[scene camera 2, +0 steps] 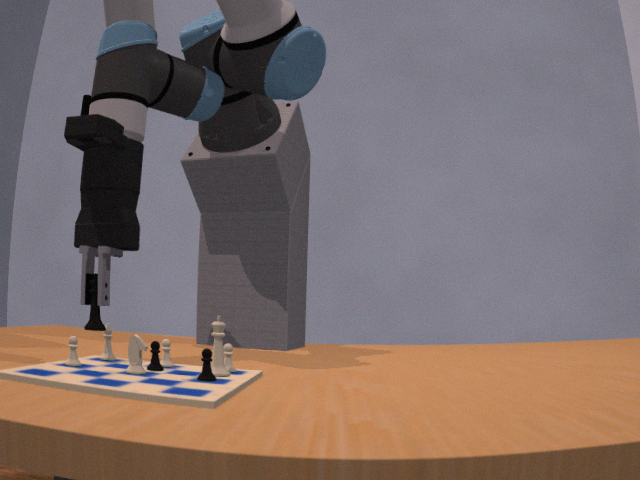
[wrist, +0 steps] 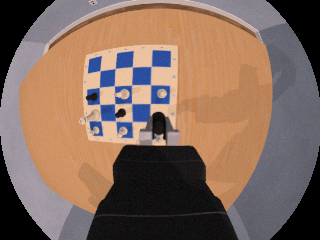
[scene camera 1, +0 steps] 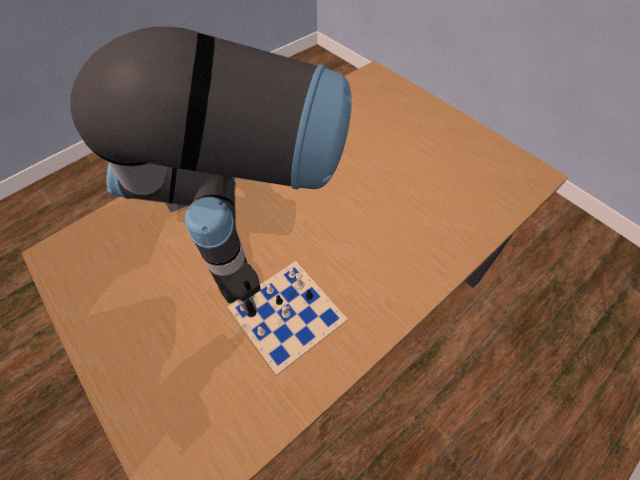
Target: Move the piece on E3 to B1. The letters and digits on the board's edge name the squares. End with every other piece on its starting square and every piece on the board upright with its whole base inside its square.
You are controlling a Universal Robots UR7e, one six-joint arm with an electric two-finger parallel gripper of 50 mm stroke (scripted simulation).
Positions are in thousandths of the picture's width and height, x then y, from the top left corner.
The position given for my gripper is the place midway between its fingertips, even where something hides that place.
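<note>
I can see my gripper (scene camera 2: 149, 636), and the wrist view shows me my gripper (wrist: 495, 515) too. A chessboard (scene camera 1: 448, 707) is also visible to me, and in the wrist view I find the chessboard (wrist: 442, 290) as well.
</note>
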